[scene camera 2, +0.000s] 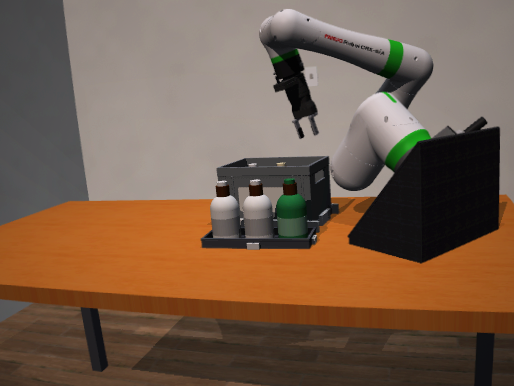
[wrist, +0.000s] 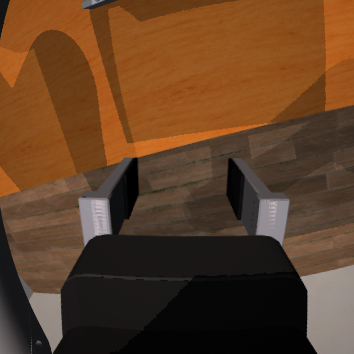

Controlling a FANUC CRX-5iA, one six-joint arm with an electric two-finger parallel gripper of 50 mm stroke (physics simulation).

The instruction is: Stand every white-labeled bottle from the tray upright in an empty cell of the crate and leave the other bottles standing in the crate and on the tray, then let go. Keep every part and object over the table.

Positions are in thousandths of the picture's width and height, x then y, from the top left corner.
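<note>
The gripper (scene camera 2: 602,354) appears in scene camera 2, and the wrist view shows the gripper (wrist: 516,499) too. Scene camera 2 also has a white bottle (scene camera 2: 439,563), a white bottle (scene camera 2: 501,540) and a green bottle (scene camera 2: 567,543), though in the wrist view the green bottle is out of frame.
</note>
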